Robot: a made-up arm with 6 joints.
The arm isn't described. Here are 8 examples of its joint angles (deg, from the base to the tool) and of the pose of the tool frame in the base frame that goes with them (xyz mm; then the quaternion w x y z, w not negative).
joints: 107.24 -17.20 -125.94 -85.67 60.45 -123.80
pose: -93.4 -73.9 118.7 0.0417 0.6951 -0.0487 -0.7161
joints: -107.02 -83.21 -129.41 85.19 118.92 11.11
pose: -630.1 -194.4 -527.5 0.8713 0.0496 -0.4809 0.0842
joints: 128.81 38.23 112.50 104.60 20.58 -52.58
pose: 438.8 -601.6 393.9 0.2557 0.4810 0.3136 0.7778
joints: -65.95 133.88 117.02 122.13 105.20 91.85
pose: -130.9 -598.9 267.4 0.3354 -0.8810 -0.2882 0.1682
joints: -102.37 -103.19 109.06 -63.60 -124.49 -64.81
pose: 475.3 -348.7 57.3 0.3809 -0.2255 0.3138 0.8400
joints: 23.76 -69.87 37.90 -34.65 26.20 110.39
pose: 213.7 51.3 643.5 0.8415 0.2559 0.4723 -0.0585
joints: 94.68 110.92 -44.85 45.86 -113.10 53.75
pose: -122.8 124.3 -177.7 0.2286 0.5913 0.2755 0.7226
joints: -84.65 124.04 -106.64 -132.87 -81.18 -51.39
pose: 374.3 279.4 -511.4 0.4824 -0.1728 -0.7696 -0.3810
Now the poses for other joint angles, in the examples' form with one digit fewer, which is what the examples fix.
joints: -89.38 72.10 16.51 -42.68 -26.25 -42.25
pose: -18 267 -262 0.172 -0.261 0.926 -0.211
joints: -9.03 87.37 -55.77 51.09 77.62 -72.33
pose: -295 4 163 0.848 0.056 -0.393 0.350
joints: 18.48 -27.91 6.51 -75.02 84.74 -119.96
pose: 325 -5 392 0.548 -0.182 -0.547 0.606
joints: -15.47 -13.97 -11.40 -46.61 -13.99 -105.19
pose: 101 241 -78 0.879 0.077 -0.469 -0.033
